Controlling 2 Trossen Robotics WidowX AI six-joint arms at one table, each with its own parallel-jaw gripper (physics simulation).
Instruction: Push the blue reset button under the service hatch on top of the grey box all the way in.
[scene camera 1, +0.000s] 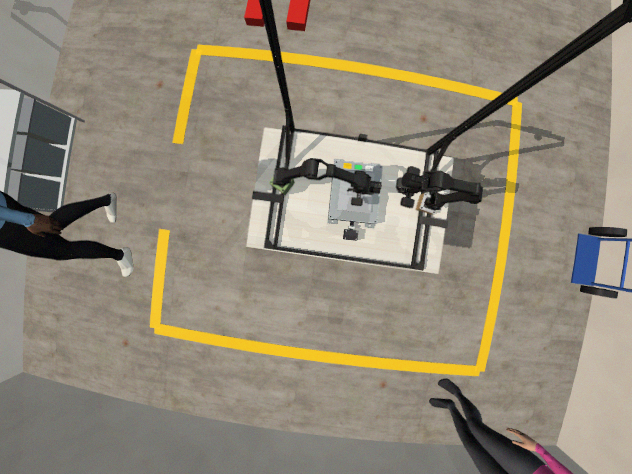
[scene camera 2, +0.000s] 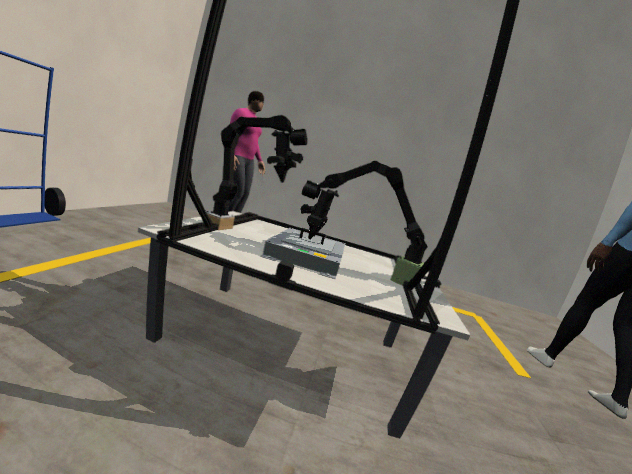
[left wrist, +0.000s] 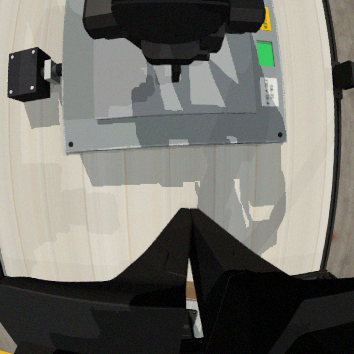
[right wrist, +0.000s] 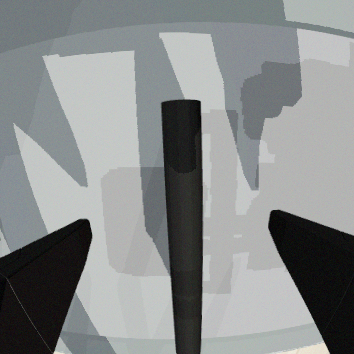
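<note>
The grey box (scene camera 1: 334, 218) (scene camera 2: 290, 257) (left wrist: 115, 134) lies on the table. Its hatch lid (left wrist: 125, 90) (right wrist: 125, 225) appears lowered, lying nearly flat on top. The blue reset button does not show. A black handle bar (right wrist: 185, 260) stands on the lid, between the spread fingers of my right gripper (scene camera 2: 310, 236) (right wrist: 180, 224), which is open, low over the lid and holding nothing. My left gripper (scene camera 2: 282, 179) (left wrist: 187, 216) is shut and empty, high above the table, off the end of the box. My right arm hides part of the lid in the left wrist view.
A black block (scene camera 1: 350, 234) (left wrist: 29, 74) sits at one side of the box. Yellow and green labels (scene camera 1: 347, 165) (left wrist: 265, 54) mark the opposite edge. A green object (scene camera 2: 406, 269) and a brown block (scene camera 2: 222, 220) lie near the arm bases. Black frame posts surround the table.
</note>
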